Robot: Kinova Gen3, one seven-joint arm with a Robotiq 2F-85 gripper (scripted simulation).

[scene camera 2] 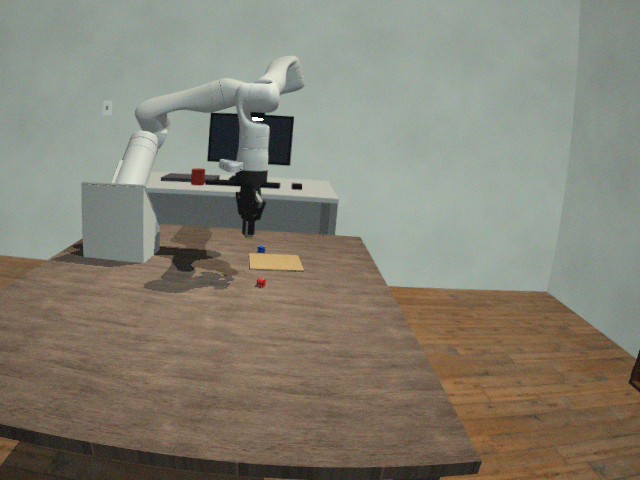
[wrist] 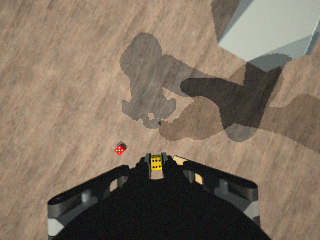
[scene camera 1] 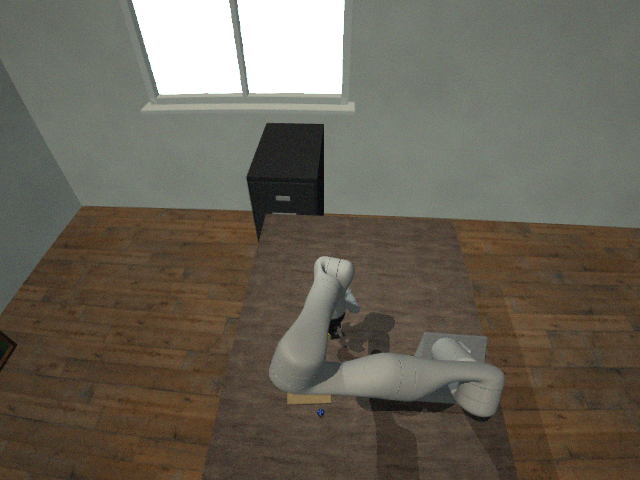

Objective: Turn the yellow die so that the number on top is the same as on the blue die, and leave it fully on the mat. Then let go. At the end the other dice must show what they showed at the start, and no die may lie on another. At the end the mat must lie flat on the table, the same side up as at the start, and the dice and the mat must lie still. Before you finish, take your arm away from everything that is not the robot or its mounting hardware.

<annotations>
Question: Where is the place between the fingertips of my gripper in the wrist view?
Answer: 156,159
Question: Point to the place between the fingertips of my gripper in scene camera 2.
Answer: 247,235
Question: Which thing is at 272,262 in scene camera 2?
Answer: A tan mat.
</annotations>
